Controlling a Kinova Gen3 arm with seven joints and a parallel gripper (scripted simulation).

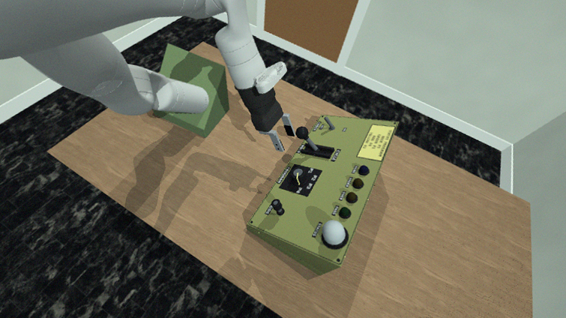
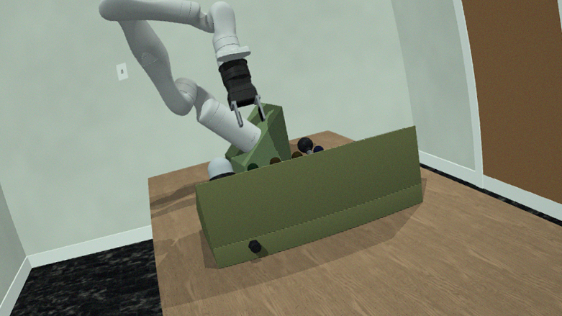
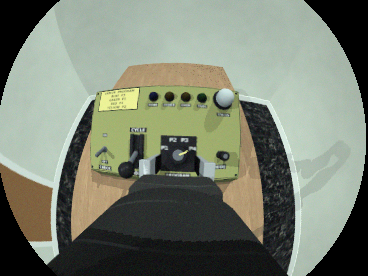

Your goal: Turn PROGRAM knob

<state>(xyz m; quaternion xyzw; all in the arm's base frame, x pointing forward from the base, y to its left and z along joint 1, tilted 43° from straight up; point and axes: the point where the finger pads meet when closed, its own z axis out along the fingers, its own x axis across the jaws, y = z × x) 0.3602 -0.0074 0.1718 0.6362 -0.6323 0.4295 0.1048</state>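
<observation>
The program knob is 13 cm below my hand, 7 cm ahead of it and 2 cm to the right of it. From my hand the other things lie so: black ball-topped lever 13 cm below, 11 cm to the left, 6 cm ahead; then olive console 16 cm below, 11 cm ahead, 4 cm to the left; then black toggle switch 13 cm to the right, 13 cm below, 5 cm ahead.
</observation>
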